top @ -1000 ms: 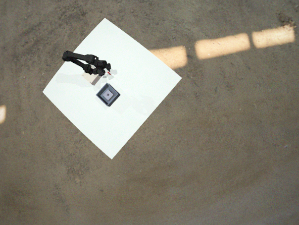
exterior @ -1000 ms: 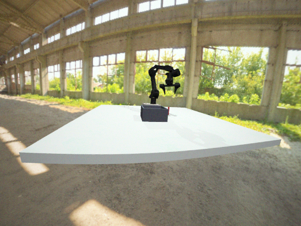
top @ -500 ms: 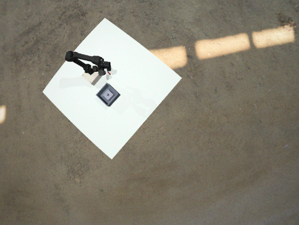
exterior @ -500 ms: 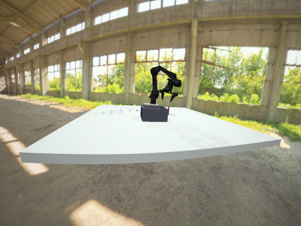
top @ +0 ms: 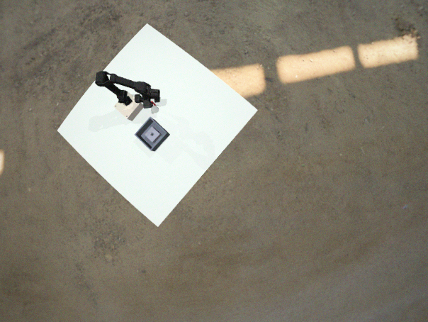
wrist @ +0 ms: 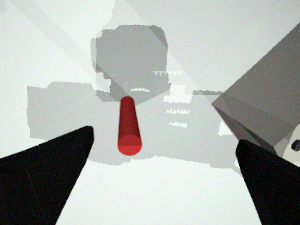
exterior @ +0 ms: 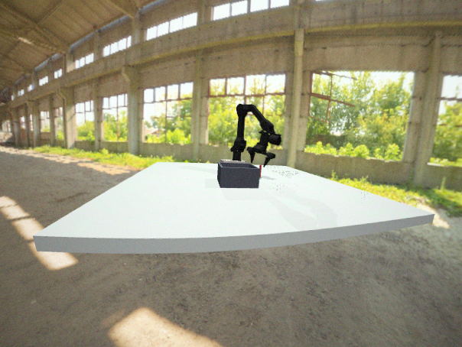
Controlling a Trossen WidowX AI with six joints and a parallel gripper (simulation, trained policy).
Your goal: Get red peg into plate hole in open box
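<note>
Right now the red peg is 1 cm ahead of my gripper tip, 2 cm to the left of it and 4 cm below it. Round my gripper tip: dark box (22 cm ahead, 14 cm to the right, 5 cm below); then grey plate (22 cm ahead, 14 cm to the right, 3 cm below).
</note>
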